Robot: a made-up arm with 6 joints. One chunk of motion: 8 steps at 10 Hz.
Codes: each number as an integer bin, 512 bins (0 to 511) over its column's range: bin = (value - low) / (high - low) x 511, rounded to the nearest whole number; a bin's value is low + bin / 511 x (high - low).
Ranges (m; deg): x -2.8..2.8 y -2.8..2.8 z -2.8..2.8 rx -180..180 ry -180..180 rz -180..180
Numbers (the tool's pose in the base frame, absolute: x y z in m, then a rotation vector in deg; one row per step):
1: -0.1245 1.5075 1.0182 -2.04 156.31 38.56
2: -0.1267 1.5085 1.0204 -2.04 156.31 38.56
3: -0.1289 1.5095 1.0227 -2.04 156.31 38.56
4: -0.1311 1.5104 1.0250 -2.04 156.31 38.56
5: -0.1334 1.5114 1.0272 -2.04 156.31 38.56
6: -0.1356 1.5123 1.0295 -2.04 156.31 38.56
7: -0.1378 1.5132 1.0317 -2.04 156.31 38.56
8: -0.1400 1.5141 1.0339 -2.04 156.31 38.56
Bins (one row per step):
1: 244 393 348 253 477 310
2: 244 393 349 253 477 310
3: 244 393 349 253 477 310
4: 244 393 349 253 477 310
5: 243 393 349 253 477 310
6: 243 393 349 253 477 310
7: 243 394 350 253 477 310
8: 243 394 350 253 477 310

